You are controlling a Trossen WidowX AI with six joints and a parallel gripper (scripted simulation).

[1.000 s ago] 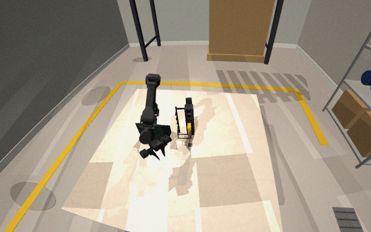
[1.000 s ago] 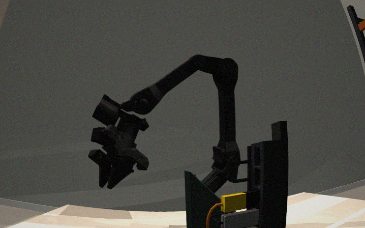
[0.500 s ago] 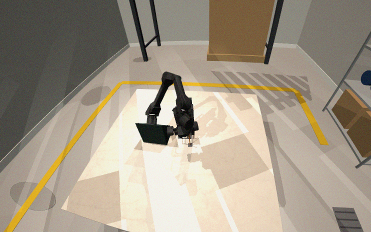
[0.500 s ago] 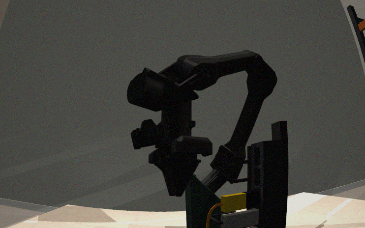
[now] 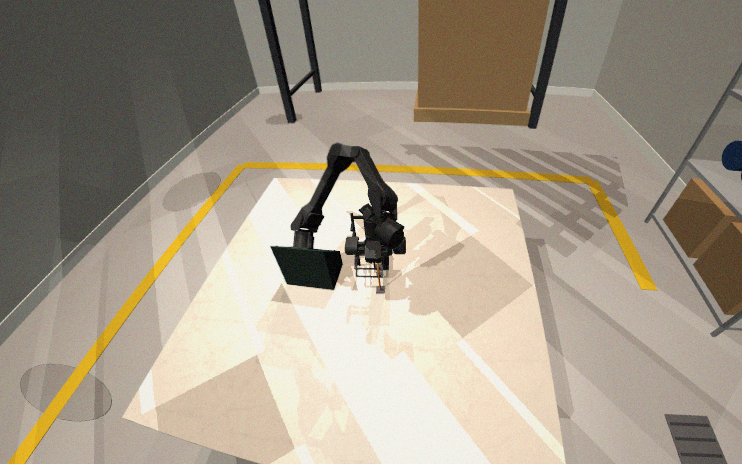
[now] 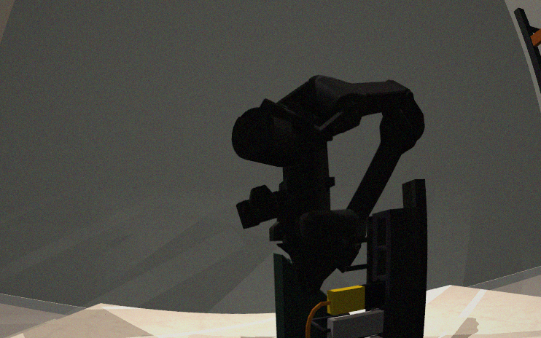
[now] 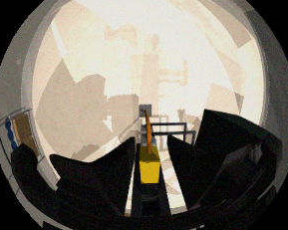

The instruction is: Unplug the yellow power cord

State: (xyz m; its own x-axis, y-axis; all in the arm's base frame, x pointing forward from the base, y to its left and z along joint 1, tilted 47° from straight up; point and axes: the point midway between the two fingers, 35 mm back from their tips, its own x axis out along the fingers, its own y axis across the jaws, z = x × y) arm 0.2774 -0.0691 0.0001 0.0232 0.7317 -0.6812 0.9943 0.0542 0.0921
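Now: gripper tip 7 cm to the right of the yellow plug, 1 cm past it and 1 cm above it.
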